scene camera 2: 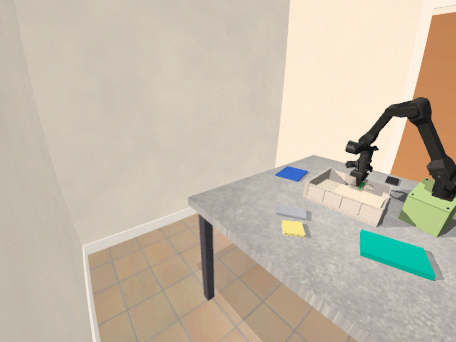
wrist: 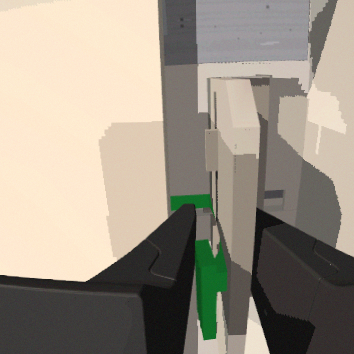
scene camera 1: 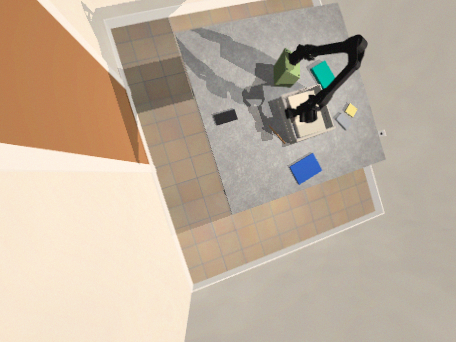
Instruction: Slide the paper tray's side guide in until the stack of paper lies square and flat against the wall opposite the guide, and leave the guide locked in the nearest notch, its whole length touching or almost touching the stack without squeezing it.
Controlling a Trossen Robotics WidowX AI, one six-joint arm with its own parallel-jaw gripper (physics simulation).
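Frame: origin at the arm's base, x up, y ahead, z left, level; millimetres.
Seen in the pictures: gripper, fingertip midpoint: (scene camera 2: pixel 357 186) (wrist: pixel 215 215); arm's base at its link origin: (scene camera 2: pixel 443 193) (scene camera 1: pixel 292 59).
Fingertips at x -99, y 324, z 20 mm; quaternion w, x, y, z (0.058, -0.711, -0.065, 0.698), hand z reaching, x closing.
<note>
Pixels of each thing's top centre, then the offset from my fingertips to it.
- paper tray at its top centre: (scene camera 2: pixel 351 182) (scene camera 1: pixel 309 111) dx +44, dy -6, dz +103 mm
- cream paper stack at its top centre: (scene camera 2: pixel 347 194) (scene camera 1: pixel 307 113) dx -10, dy -13, dz +124 mm
- side guide at its top centre: (wrist: pixel 208 306) (scene camera 2: pixel 361 181) dx +30, dy -13, dz +2 mm
- teal block at its top centre: (scene camera 2: pixel 394 249) (scene camera 1: pixel 325 75) dx -34, dy -299, dz +319 mm
- yellow pad at its top centre: (scene camera 2: pixel 293 226) (scene camera 1: pixel 351 110) dx -41, dy -34, dz +519 mm
- grey block at its top centre: (scene camera 2: pixel 291 210) (scene camera 1: pixel 344 121) dx -42, dy +48, dz +443 mm
- blue block at its top centre: (scene camera 2: pixel 292 172) (scene camera 1: pixel 306 168) dx -44, dy +378, dz +95 mm
- black block at its top centre: (scene camera 1: pixel 226 117) (scene camera 2: pixel 392 180) dx -44, dy -28, dz -457 mm
The paper tray (scene camera 1: pixel 330 128) (scene camera 2: pixel 332 198) is a beige open box on the grey table. The cream paper stack (scene camera 1: pixel 299 101) (scene camera 2: pixel 371 197) (wrist: pixel 75 75) lies inside, partly hidden by the arm in scene camera 1. In the wrist view the side guide (wrist: pixel 242 210), a beige upright plate, stands right of the stack, with a strip of tray floor showing between them. Its green latch (wrist: pixel 207 280) (scene camera 2: pixel 361 186) is on the stack side. My gripper (scene camera 1: pixel 309 117) (scene camera 2: pixel 361 181) (wrist: pixel 215 215) points down, shut on the guide and latch. The stack's contact with the opposite wall cannot be made out.
A teal block (scene camera 1: pixel 323 74) (scene camera 2: pixel 397 254) lies near the green arm base (scene camera 1: pixel 287 72) (scene camera 2: pixel 425 210). A yellow pad (scene camera 1: pixel 351 110) (scene camera 2: pixel 293 228) and grey block (scene camera 1: pixel 343 120) (scene camera 2: pixel 292 212) lie beside the tray. A blue block (scene camera 1: pixel 305 168) (scene camera 2: pixel 292 173) and black block (scene camera 1: pixel 225 116) (scene camera 2: pixel 392 180) lie farther off.
</note>
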